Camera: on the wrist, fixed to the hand. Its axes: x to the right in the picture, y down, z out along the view.
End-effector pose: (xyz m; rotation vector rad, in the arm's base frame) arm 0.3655 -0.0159 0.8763 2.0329 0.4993 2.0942
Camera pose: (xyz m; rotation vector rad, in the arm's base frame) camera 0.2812 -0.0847 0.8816 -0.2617 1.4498 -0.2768
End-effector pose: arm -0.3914 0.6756 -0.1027 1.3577 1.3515 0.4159
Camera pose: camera -0.4463 0.7183 -0.0188 -1.5670 1.4742 -1.5863
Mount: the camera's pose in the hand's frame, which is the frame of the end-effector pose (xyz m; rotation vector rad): -0.0155 0.0571 -0.0915 -0.0814 -0.2057 -3.1203
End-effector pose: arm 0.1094 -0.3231 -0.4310 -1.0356 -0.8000 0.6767
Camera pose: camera 0.1707 -0.3582 -0.5140 0.9716 -1.4242 -1.9211
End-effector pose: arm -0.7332 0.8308 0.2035 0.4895 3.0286 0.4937
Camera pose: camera -0.7089 0.8495 0.3081 -2.6484 0.4366 -0.0027
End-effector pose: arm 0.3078 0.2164 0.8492 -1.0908 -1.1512 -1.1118
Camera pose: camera 0.3738 0.1341 0.8220 -1.0574 1.1815 1.3245
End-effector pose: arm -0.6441 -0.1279 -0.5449 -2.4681 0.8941 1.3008
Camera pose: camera -0.6233 -0.2075 -0.4735 -0.7008 -2.1169 -0.0982
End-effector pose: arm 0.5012 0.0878 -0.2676 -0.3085 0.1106 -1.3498
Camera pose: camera 0.5282 0.0993 -0.3725 0.2596 0.4049 1.7506
